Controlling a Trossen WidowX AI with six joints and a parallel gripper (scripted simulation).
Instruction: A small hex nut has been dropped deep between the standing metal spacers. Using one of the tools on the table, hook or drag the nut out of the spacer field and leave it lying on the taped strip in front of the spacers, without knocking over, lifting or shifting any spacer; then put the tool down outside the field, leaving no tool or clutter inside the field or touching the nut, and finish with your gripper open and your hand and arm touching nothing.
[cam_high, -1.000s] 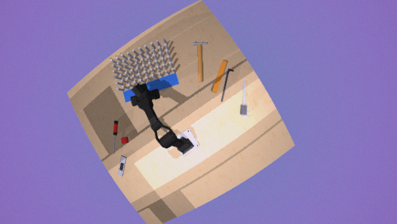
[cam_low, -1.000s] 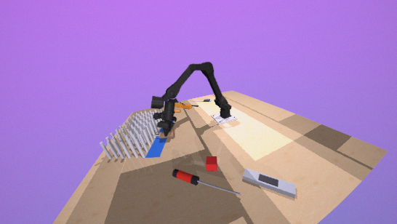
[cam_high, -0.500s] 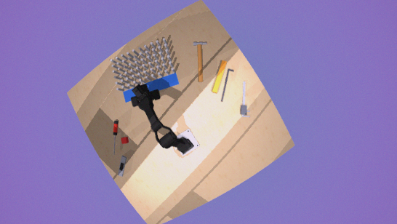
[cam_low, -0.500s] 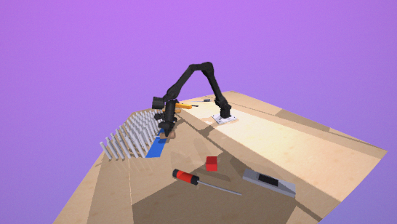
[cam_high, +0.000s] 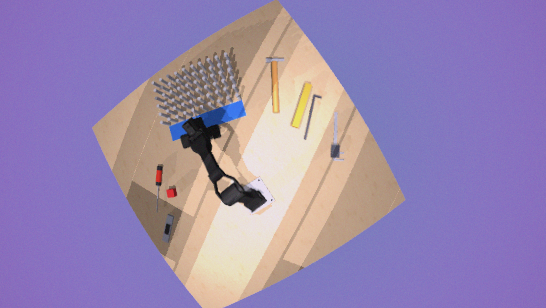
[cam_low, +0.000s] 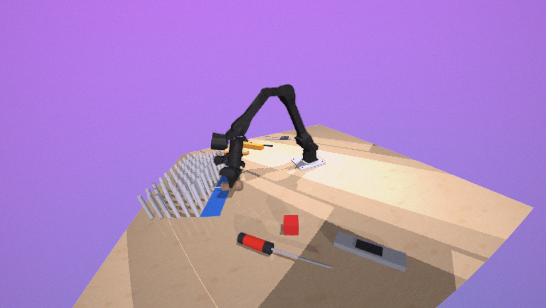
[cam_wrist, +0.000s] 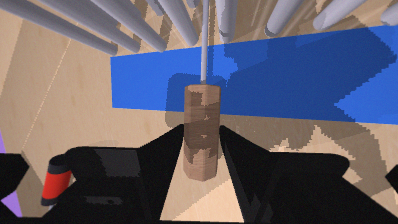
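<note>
My gripper tip is 6 cm to the left of the blue taped strip, 4 cm short of it and 2 cm above it. Also, from my gripper tip: red cube (30 cm to the left, 14 cm behind); orange bar (47 cm to the right, 19 cm behind); thin metal rod tool (10 cm ahead, 4 cm to the right).
</note>
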